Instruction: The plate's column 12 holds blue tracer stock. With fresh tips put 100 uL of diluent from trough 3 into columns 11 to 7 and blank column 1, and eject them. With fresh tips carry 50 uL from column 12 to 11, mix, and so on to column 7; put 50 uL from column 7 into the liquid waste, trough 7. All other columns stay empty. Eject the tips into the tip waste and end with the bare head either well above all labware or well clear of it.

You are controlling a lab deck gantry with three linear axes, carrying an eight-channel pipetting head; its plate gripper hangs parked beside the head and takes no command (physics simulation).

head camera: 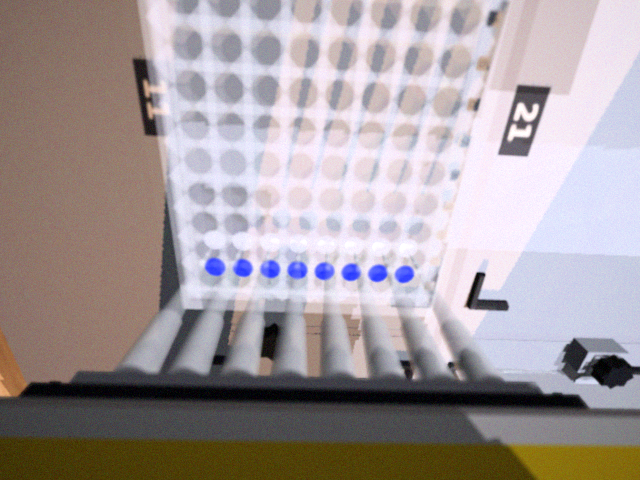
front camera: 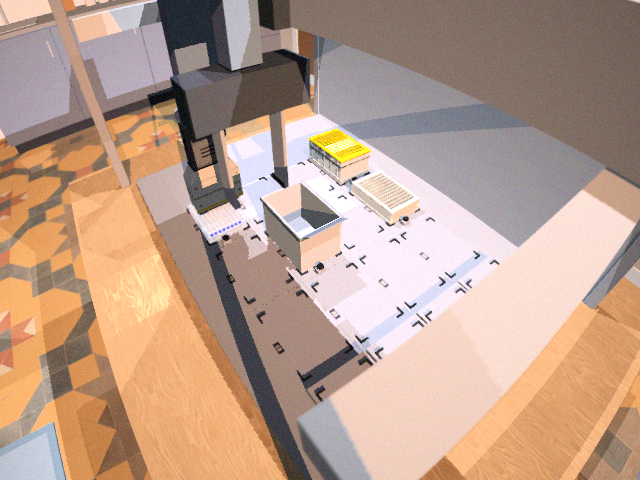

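Observation:
The clear plate [front camera: 217,222] [head camera: 310,180] has blue liquid [front camera: 225,228] [head camera: 297,270] in column 12. Pale white discs [head camera: 298,243] show beside it, at column 11. The pipetting head [front camera: 214,186] is low over the plate. Its eight grey channels [head camera: 291,346] point down at the column 12 end; whatever is at their lower ends is too faint against the plate to tell. The parked plate gripper [front camera: 256,190] is open and empty, its two long fingers apart beside the head. The yellow tip rack [front camera: 339,155], white trough block [front camera: 385,196] and deep tip waste bin [front camera: 302,222] stand to the right.
The tall bin stands close to the plate, on the right in the front view. Small dark knobs [front camera: 318,266] [head camera: 611,370] and corner brackets [head camera: 485,297] are on the deck. A thick pale beam [front camera: 465,335] crosses the foreground of the front view.

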